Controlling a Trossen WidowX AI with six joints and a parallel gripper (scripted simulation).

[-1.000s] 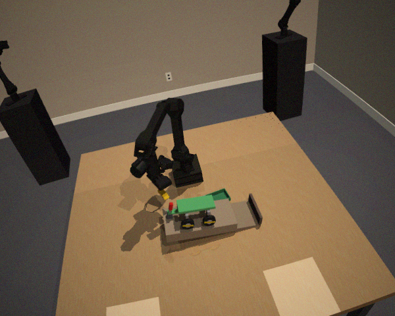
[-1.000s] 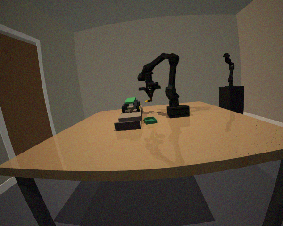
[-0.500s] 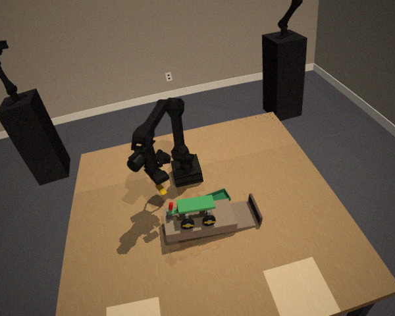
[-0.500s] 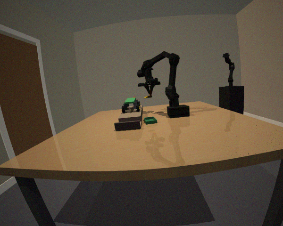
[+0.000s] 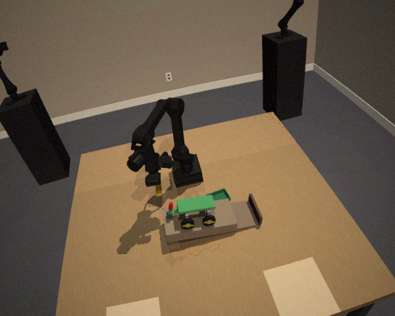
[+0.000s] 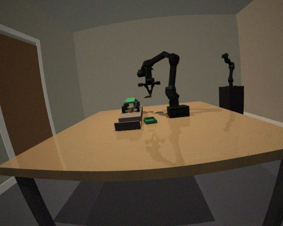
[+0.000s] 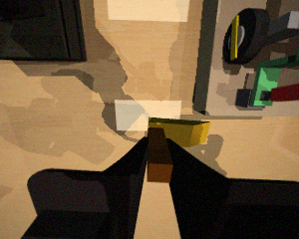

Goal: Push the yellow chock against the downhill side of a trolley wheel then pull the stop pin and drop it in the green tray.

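Right now the yellow chock is 20 mm ahead of my gripper tip and 10 mm below it. The rest, counted from my gripper tip: ramp 170 mm ahead, 130 mm to the left, 130 mm below; then trolley 170 mm ahead, 120 mm to the left, 60 mm below; then red-headed stop pin 140 mm ahead, 40 mm below, 20 mm to the left.
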